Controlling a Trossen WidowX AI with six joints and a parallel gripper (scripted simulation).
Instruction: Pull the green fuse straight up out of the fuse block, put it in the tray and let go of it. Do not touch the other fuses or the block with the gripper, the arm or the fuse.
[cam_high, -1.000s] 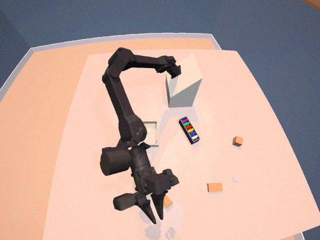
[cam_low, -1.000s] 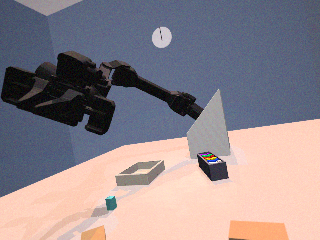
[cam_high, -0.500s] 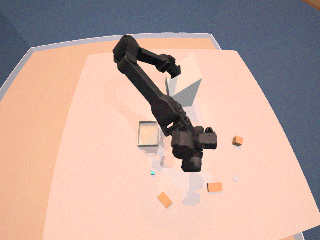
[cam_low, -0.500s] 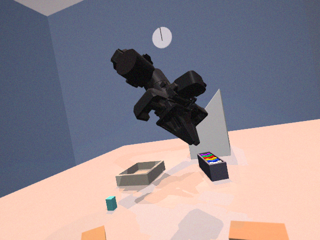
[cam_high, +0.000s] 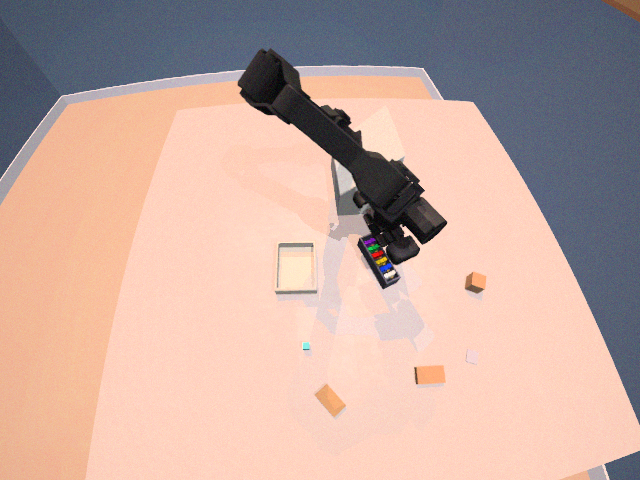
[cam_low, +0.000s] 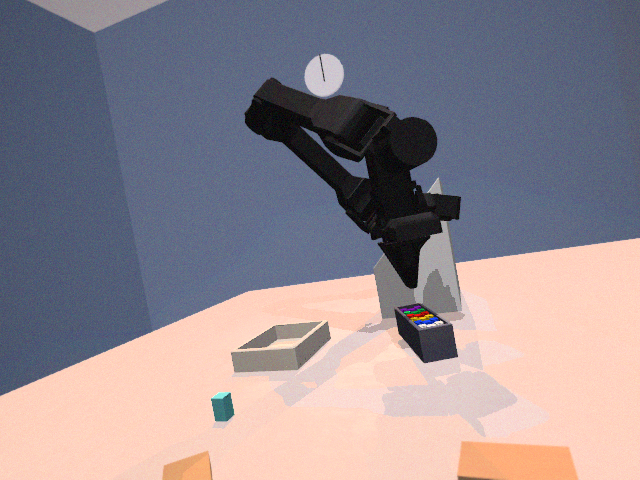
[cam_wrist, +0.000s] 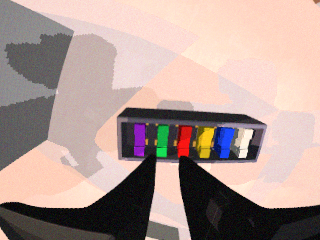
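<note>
The green fuse lies 50 mm below my gripper tip. The rest, counted from my gripper tip: teal block (240 mm ahead, 160 mm to the right, 60 mm below); then red fuse (20 mm ahead, 10 mm to the left, 50 mm below); then grey tray (50 mm ahead, 200 mm to the right, 70 mm below).
</note>
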